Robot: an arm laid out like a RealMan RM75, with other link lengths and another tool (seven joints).
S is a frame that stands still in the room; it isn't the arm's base.
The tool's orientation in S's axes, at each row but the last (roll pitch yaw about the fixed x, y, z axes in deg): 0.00 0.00 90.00; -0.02 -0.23 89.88; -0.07 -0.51 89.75; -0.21 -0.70 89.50; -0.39 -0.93 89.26; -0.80 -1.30 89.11; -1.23 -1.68 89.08; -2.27 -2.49 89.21; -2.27 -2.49 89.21; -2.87 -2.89 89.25
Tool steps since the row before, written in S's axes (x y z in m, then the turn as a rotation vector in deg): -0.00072 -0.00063 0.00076 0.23 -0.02 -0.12; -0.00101 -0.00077 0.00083 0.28 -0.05 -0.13; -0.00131 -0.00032 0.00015 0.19 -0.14 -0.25; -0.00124 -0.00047 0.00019 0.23 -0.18 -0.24; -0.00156 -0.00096 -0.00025 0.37 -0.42 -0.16; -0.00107 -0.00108 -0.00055 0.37 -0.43 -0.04; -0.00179 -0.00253 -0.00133 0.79 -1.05 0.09; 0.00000 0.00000 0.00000 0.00 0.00 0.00; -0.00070 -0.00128 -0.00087 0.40 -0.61 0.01; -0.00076 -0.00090 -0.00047 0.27 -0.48 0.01
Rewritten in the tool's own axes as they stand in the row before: -0.00063 0.00072 0.00076 -0.02 -0.23 -0.12; -0.00077 0.00101 0.00083 -0.05 -0.28 -0.13; -0.00032 0.00131 0.00015 -0.14 -0.19 -0.25; -0.00048 0.00124 0.00020 -0.18 -0.23 -0.24; -0.00098 0.00155 -0.00022 -0.42 -0.37 -0.16; -0.00111 0.00106 -0.00051 -0.42 -0.38 -0.04; -0.00260 0.00178 -0.00122 -1.03 -0.81 0.10; 0.00000 0.00000 0.00000 0.00 0.00 0.00; -0.00133 0.00071 -0.00079 -0.60 -0.41 0.02; -0.00093 0.00077 -0.00039 -0.48 -0.28 0.02
